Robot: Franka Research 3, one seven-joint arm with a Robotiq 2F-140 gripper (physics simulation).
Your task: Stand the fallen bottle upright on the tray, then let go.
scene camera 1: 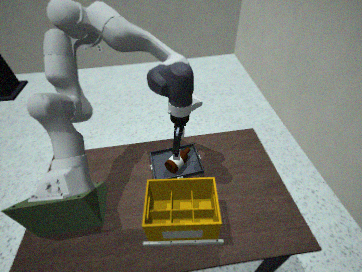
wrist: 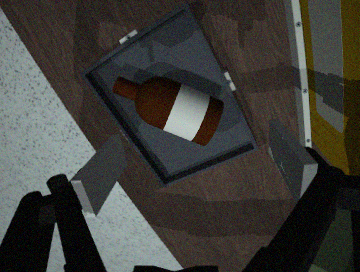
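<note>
A brown bottle with a white label [scene camera 1: 172, 166] [wrist: 152, 102] lies on its side in the dark grey tray [scene camera 1: 192, 165] [wrist: 210, 55]. In the wrist view its neck points to the upper left and its base to the lower right. My gripper [scene camera 1: 176, 152] [wrist: 193, 143] is open and empty, pointing down above the tray. In the wrist view its two finger pads stand wide apart, to the lower left and lower right of the bottle. In the scene view the fingers overlap the bottle and hide a little of it; the exact height above it is hard to tell.
A yellow divided crate [scene camera 1: 152, 232] [wrist: 327, 142] stands close to the tray, on its near side in the scene view, with a pale strip [scene camera 1: 183, 242] [wrist: 304, 90] along it. The green robot base [scene camera 1: 60, 215] is at the left. The table's far edge runs behind the tray.
</note>
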